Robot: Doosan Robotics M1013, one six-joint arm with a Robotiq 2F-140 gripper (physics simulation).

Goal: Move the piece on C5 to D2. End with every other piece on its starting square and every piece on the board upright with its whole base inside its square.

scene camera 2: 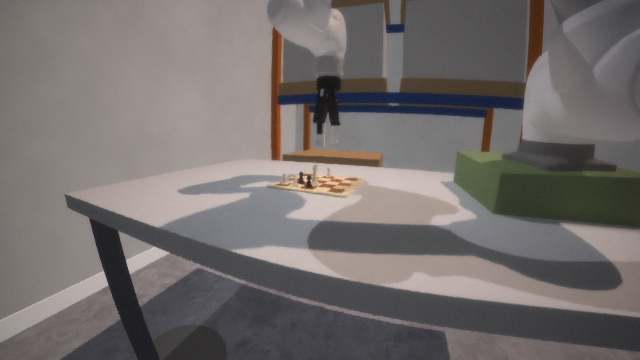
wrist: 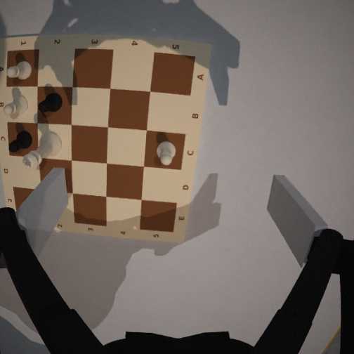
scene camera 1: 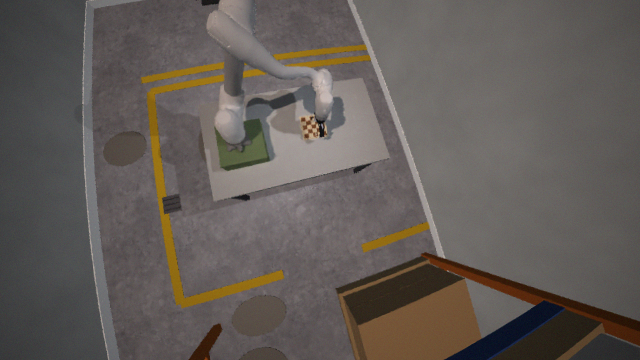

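Pixels of known places: gripper, between the fingertips: (scene camera 2: 327, 145) (scene camera 1: 317, 129); arm's base, origin of its link: (scene camera 2: 552, 163) (scene camera 1: 236, 137).
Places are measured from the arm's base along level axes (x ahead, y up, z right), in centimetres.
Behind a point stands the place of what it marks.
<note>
The white pawn (scene camera 2: 328, 172) @[x 60.0, y -8.4, z 14.8 cm] (wrist: 166, 152) stands upright on C5. The chessboard (scene camera 1: 306, 131) @[x 53.7, y -9.9, z 9.6 cm] (scene camera 2: 348, 186) @[x 52.8, y -10.0, z 3.7 cm] (wrist: 127, 144) lies on the table. A tall white piece (scene camera 2: 315, 174) @[x 61.8, y -7.0, z 2.8 cm] (wrist: 51, 144) stands on C2. D2 (wrist: 50, 167) is a dark square, partly covered by a finger in the wrist view. White pawns stand on A1 (wrist: 21, 70) and B1 (wrist: 18, 105). Black pawns stand on B2 (wrist: 52, 102) and C1 (wrist: 22, 140). My gripper (scene camera 1: 321, 131) @[x 60.6, y 0.4, z 15.3 cm] (scene camera 2: 327, 139) @[x 60.6, y 0.4, z 15.3 cm] (wrist: 168, 189) is wide open and empty, above the board.
The arm's base stands on a green block (scene camera 1: 252, 145) @[x 8.9, y 0.0, z 10.0 cm] (scene camera 2: 560, 195) @[x 7.8, y -5.4, z -12.4 cm] at one end of the table (scene camera 1: 290, 165) @[x 30.3, y -10.5, z 32.4 cm] (scene camera 2: 250, 210) @[x 69.9, y -10.6, z -18.7 cm]. A cardboard box (scene camera 1: 410, 320) and a rack with an orange post (scene camera 2: 276, 100) stand beyond the table.
</note>
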